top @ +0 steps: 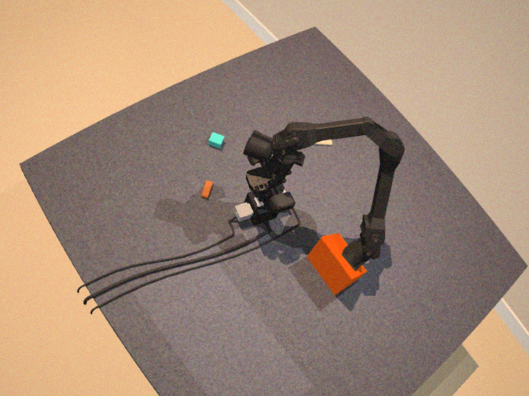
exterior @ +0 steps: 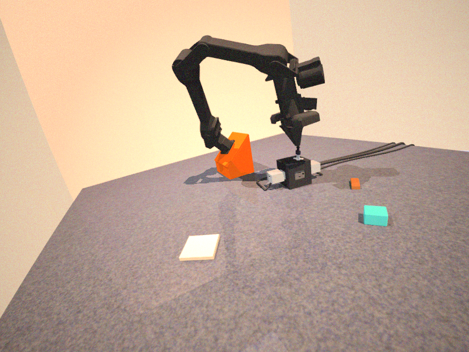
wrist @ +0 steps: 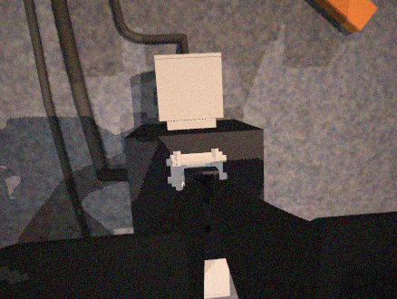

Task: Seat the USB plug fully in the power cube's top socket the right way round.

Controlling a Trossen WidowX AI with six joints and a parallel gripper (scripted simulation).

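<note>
Right now my gripper tip is 2 cm above the black USB plug. The rest, counted from my gripper tip: teal block 26 cm ahead, 10 cm below, 7 cm to the right; orange block 15 cm ahead, 11 cm below, 7 cm to the left; pale-rimmed socket 5 cm below.
</note>
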